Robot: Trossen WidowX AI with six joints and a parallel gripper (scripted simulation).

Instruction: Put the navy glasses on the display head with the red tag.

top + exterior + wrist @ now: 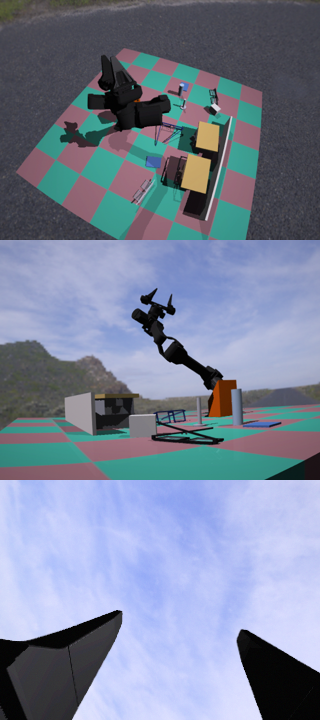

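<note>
Now: the thin post 130 mm ahead of my gripper tip, 430 mm to the left of it and 610 mm below it. The rest, counted from my gripper tip: white wall (460 mm ahead, 130 mm to the left, 580 mm below); then white cube (340 mm ahead, 500 mm to the left, 610 mm below).
</note>
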